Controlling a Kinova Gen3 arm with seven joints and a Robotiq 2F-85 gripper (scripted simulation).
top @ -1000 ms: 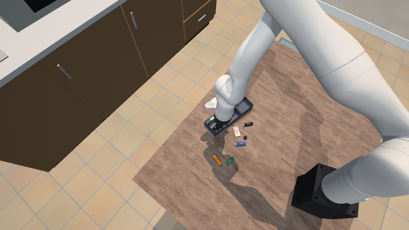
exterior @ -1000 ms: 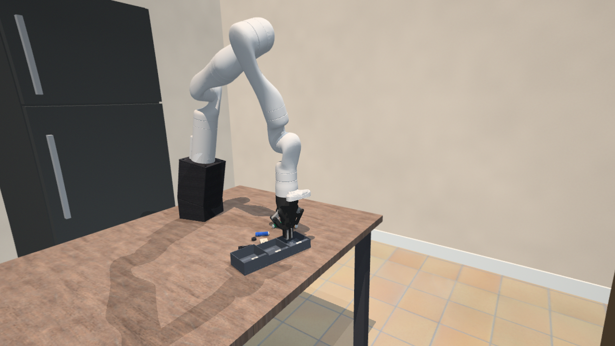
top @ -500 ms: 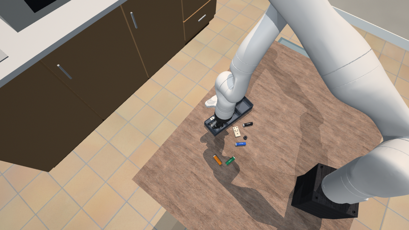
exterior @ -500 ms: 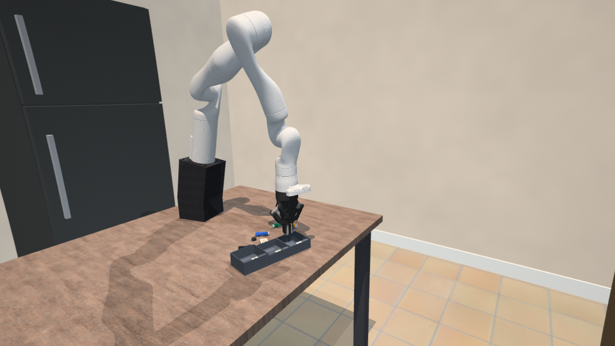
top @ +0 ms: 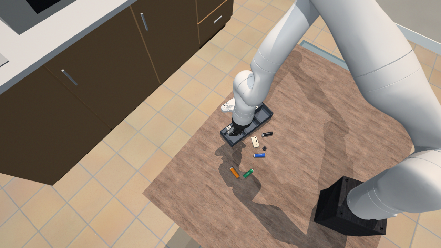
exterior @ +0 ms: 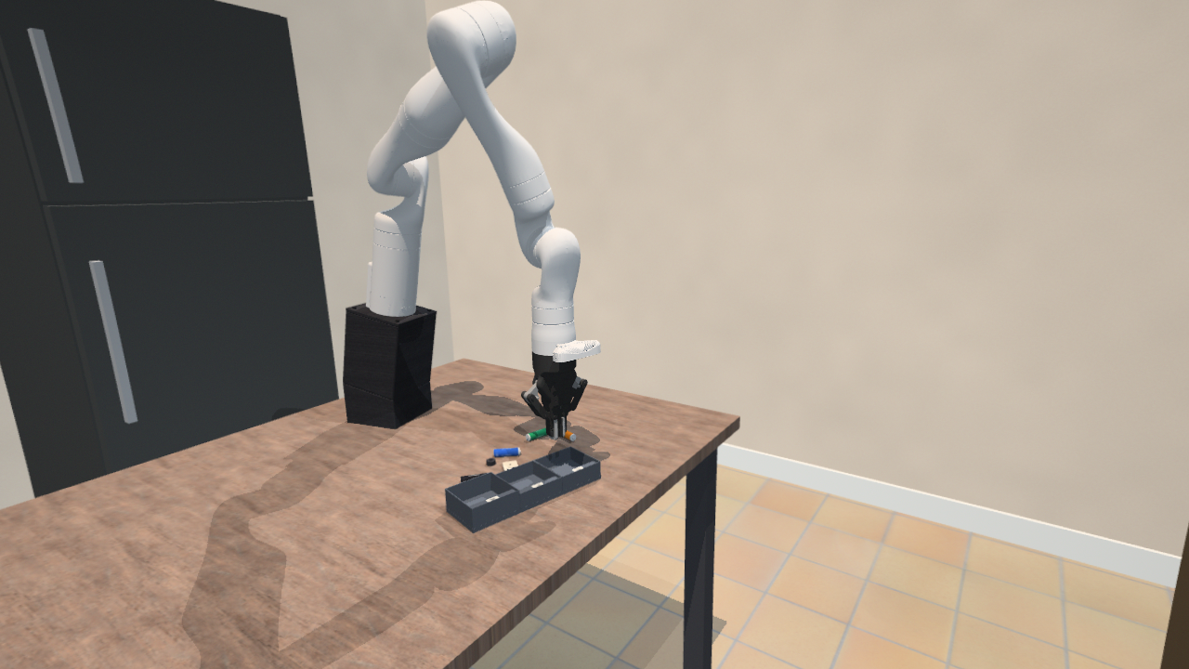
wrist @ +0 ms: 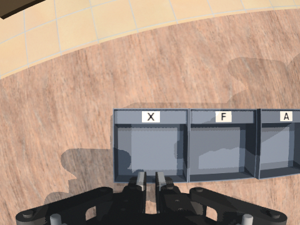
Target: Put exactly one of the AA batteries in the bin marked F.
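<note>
Right now the orange AA battery is 6 cm behind my hand, 14 cm to the left of it and 8 cm below it. Also, from my hand: blue battery 12 cm behind, 2 cm to the left, 8 cm below; white domino 8 cm behind, 3 cm to the right, 8 cm below; dark bin row 1 cm behind, 9 cm to the right, 7 cm below.
</note>
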